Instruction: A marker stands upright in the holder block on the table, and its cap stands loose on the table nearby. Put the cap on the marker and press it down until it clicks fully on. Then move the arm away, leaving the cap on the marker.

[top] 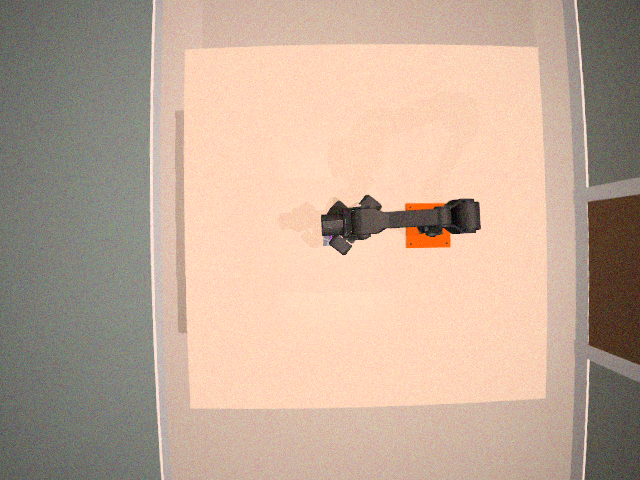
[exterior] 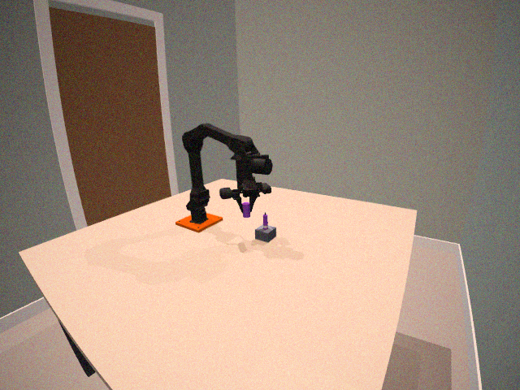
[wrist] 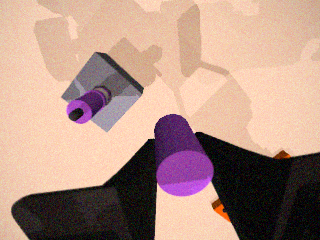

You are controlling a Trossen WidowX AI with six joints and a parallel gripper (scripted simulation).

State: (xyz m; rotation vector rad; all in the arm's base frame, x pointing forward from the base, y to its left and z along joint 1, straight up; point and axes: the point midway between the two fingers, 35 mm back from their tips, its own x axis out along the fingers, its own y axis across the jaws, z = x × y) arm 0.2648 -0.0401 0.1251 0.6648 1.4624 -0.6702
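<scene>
The grey holder block is 90 mm below my gripper tip, 70 mm ahead of it and 20 mm to the left of it. The rest, counted from my gripper tip: purple cap: 10 mm above.
</scene>
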